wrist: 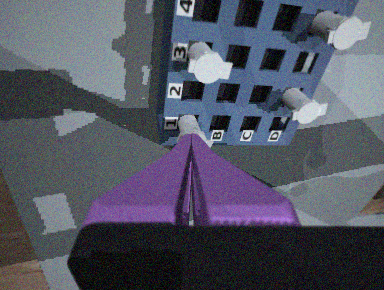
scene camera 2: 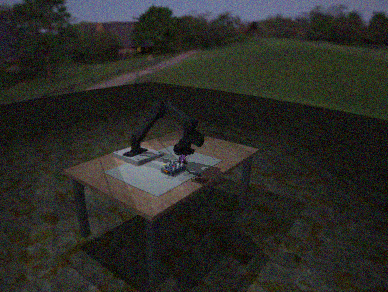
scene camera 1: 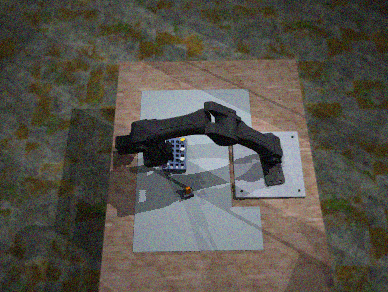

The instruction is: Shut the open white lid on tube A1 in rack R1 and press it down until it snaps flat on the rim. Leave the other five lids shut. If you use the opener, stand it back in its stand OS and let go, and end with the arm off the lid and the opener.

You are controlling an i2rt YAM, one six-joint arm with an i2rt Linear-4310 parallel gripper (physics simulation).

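The blue rack R1 stands on the pale mat, partly under the arm in scene camera 1. Tube A1 stands in the rack's corner slot by the labels 1 and B. Its top and lid are mostly hidden behind my fingertips, so the lid's state cannot be told. My gripper is shut and empty, its purple tips right over the top of tube A1 in the wrist view. The opener, with an orange part, stands in its dark stand beside the rack.
Tubes with shut white lids stand at A3, near D2 and near D4. A yellow lid shows at the rack's far end. The arm's base sits on a grey plate. The pale mat lies on the wooden table.
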